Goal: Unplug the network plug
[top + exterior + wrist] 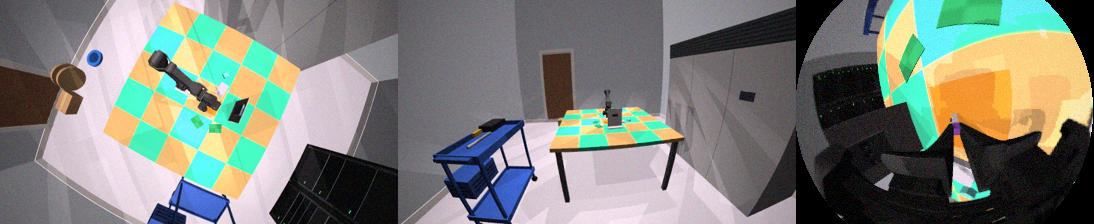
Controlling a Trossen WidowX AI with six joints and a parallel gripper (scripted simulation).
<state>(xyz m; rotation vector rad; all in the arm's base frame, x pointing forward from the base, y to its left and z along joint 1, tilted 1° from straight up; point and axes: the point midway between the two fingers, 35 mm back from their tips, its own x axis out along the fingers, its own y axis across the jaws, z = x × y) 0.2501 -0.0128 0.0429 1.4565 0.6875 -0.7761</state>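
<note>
Now: the network plug right at my gripper tip. The rest, counted from my gripper tip: grey upright panel (170 mm ahead, 80 mm above, 50 mm to the left).
</note>
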